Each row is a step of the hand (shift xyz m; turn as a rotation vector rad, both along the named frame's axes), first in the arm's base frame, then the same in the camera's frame.
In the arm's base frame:
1: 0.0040 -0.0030 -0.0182 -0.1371 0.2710 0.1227
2: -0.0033 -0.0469 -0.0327 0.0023 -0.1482 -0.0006
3: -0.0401 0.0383 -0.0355 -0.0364 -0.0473 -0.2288
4: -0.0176 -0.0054 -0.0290 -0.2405 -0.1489 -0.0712
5: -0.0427 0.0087 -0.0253 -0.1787 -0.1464 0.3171
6: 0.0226 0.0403 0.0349 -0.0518 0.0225 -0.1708
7: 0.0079 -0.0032 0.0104 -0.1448 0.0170 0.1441
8: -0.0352 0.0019 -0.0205 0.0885 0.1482 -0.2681
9: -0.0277 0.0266 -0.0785 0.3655 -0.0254 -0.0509
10: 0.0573 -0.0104 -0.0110 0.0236 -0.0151 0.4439
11: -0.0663 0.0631 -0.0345 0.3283 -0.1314 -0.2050
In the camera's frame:
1: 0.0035 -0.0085 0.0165 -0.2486 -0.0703 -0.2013
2: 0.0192 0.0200 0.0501 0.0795 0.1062 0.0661
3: -0.0569 -0.0251 0.0217 -0.0240 -0.0575 0.2281
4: -0.0144 -0.0013 0.0312 -0.1316 0.1924 0.1754
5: -0.0428 0.0026 0.0265 -0.0500 0.3465 -0.1771
6: 0.0008 -0.0236 -0.0529 -0.0691 -0.0728 0.1493
7: 0.0092 0.0034 -0.0092 -0.1204 0.1282 -0.1053
8: -0.0325 0.0061 0.0239 -0.0236 -0.2799 0.1510
9: -0.0436 -0.0433 0.0621 0.3193 -0.1861 -0.0153
10: 0.0532 -0.0260 0.0031 0.0627 0.2124 -0.3857
11: -0.0920 -0.0297 0.0149 0.3312 -0.1647 0.1739

